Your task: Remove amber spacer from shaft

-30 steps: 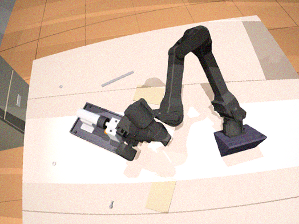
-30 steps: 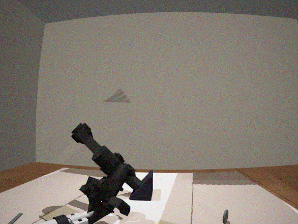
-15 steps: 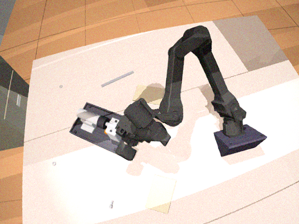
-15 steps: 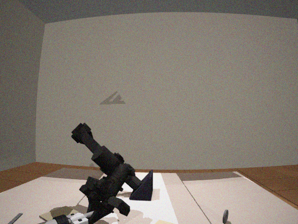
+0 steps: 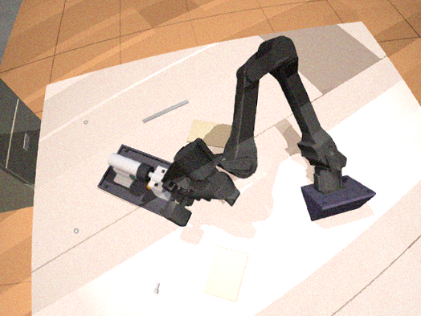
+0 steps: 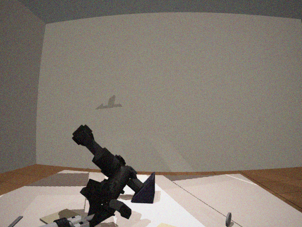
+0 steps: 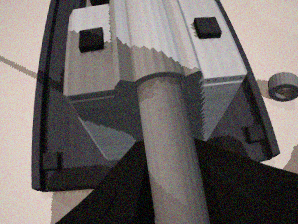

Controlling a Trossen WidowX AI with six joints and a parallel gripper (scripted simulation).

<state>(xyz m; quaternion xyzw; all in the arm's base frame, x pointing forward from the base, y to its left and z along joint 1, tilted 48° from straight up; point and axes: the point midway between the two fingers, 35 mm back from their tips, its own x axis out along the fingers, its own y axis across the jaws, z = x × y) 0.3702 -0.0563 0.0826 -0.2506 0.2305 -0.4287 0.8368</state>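
Right now the grey shaft is 20 mm ahead of my gripper tip, 20 mm to the right of it and 30 mm above it. From my gripper tip the other things lie so: black spacer 50 mm ahead, 40 mm to the right, 30 mm above; then thin grey bar 20 mm behind, 280 mm to the right, 50 mm below; then amber spacer 60 mm ahead, 40 mm to the right, 30 mm below.
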